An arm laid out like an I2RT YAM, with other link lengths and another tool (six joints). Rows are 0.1 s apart.
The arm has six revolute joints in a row. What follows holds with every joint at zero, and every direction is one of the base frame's. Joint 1 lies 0.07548 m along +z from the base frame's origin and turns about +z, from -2.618 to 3.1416 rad. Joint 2 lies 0.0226 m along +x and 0.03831 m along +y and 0.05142 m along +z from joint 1 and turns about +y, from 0 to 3.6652 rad. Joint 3 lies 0.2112 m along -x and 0.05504 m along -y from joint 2 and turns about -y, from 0 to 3.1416 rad. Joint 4 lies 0.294 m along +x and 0.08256 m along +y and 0.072 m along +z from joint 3 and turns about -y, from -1.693 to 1.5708 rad. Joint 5 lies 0.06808 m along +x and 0.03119 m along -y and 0.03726 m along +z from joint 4 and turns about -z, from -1.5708 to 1.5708 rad. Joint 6 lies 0.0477 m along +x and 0.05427 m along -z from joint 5 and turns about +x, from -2.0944 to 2.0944 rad. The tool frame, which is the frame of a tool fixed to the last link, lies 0.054 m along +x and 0.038 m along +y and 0.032 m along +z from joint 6; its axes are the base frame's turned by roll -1.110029, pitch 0.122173 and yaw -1.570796 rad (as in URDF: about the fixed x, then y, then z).
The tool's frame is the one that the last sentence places.
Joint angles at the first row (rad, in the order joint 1, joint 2, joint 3, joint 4, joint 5, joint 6):
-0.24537, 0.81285, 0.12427, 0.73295, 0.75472, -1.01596
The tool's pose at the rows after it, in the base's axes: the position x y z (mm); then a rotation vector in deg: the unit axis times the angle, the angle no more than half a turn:
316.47, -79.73, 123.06, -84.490, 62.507, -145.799
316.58, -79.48, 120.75, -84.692, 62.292, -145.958
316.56, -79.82, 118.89, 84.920, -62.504, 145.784
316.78, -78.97, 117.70, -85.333, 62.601, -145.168
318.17, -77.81, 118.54, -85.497, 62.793, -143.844
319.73, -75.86, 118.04, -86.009, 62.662, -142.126
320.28, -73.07, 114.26, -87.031, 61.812, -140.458
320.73, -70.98, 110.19, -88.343, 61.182, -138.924
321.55, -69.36, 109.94, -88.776, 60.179, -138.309
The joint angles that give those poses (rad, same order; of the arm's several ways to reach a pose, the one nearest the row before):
-0.24532, 0.82339, 0.12550, 0.74080, 0.75317, -1.01703
-0.24378, 0.83960, 0.12368, 0.76185, 0.75474, -1.02279
-0.24381, 0.84977, 0.12434, 0.76730, 0.75777, -1.02312
-0.24359, 0.84719, 0.12464, 0.75312, 0.75103, -1.01516
-0.24388, 0.83929, 0.13301, 0.71790, 0.73838, -0.99659
-0.24390, 0.83564, 0.14057, 0.68466, 0.71899, -0.97882
-0.24351, 0.83772, 0.13761, 0.67270, 0.69455, -0.97264
-0.24385, 0.84347, 0.13682, 0.66103, 0.67414, -0.97024
-0.24354, 0.84409, 0.13727, 0.66069, 0.65856, -0.97407

